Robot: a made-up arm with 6 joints.
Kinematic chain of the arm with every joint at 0, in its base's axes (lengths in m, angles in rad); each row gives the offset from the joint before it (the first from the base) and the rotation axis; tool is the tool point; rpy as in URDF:
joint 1: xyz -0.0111 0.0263 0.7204 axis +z
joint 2: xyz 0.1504 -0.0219 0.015 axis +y
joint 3: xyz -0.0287 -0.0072 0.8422 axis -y
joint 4: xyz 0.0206 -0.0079 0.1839 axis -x
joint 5: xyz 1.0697 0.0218 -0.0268 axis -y
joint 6: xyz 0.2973 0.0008 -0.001 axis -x
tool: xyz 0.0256 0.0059 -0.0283 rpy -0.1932 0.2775 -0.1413
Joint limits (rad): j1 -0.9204..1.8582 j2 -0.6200..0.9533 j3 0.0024..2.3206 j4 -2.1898..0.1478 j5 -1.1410..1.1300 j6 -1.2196..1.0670
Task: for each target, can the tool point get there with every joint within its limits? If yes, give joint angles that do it. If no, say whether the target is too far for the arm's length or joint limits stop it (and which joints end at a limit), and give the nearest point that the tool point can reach.
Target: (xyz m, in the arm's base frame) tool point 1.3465 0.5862 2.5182
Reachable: yes | joints 0.5126 0.8013 1.6287 -1.1851 0.7091 0.2457
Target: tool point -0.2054 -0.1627 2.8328
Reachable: yes | joints 1.1911 0.0724 1.9884 -0.4423 -0.6947 -0.7376
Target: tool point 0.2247 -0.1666 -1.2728
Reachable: no: joint limits stop it (at a limit: joint 2, joint 3, joint 5) | nearest point 1.0730 -0.8606 0.1792 | short by 1.819 m
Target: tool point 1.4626 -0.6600 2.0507
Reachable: yes | joints -0.5116 0.2771 0.6119 -0.7817 -0.4915 0.2415
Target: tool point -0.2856 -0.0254 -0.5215
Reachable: no: joint limits stop it (at a limit: joint 1, joint 2, joint 3, joint 5) | nearest point -0.4255 1.3619 0.1871 | short by 1.564 m
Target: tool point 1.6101 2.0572 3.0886
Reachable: no: too far | nearest point 1.1074 1.4274 2.3141 | short by 1.118 m
